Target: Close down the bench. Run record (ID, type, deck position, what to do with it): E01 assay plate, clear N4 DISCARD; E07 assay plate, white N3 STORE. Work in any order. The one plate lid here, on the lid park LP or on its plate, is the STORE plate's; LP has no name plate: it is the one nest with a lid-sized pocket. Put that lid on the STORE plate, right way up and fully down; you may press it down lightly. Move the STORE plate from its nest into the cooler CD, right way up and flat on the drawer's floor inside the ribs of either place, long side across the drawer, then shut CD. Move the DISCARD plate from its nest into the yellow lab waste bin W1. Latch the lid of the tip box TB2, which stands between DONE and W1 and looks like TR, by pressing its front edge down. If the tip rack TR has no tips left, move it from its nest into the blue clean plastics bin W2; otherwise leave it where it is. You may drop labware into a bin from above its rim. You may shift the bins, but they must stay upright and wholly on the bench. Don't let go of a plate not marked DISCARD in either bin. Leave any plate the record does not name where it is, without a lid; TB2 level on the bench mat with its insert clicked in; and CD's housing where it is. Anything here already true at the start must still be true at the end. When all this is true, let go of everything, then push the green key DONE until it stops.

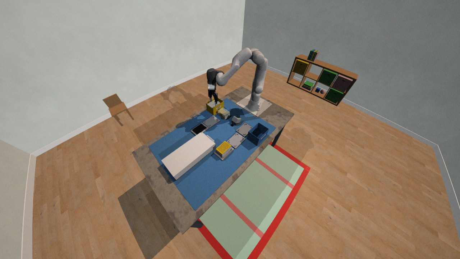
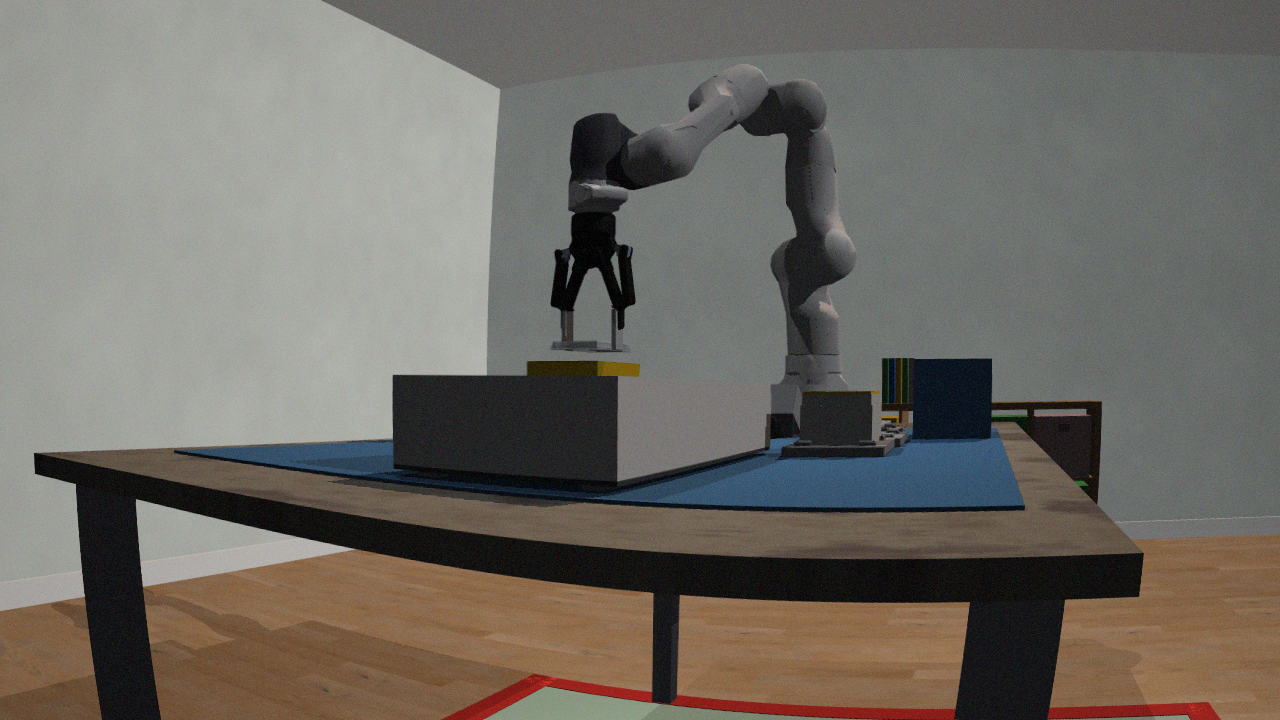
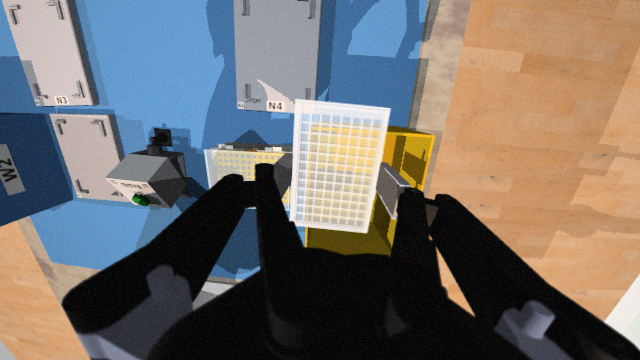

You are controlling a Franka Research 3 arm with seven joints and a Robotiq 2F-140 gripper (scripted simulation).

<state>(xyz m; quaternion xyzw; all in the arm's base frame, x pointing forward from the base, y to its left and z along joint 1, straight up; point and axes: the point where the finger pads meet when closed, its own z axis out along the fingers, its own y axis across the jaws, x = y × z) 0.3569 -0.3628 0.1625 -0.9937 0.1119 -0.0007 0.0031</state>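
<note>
Right now my hand is 38 cm short of the tip rack TR, 40 cm to the right of it and 11 cm above it. Also, from my hand: yellow bin W1: 5 cm behind, 3 cm to the right, 13 cm below; clear plate: 2 cm below; TB2 lid: 2 cm behind, 13 cm to the left, 11 cm below.
</note>
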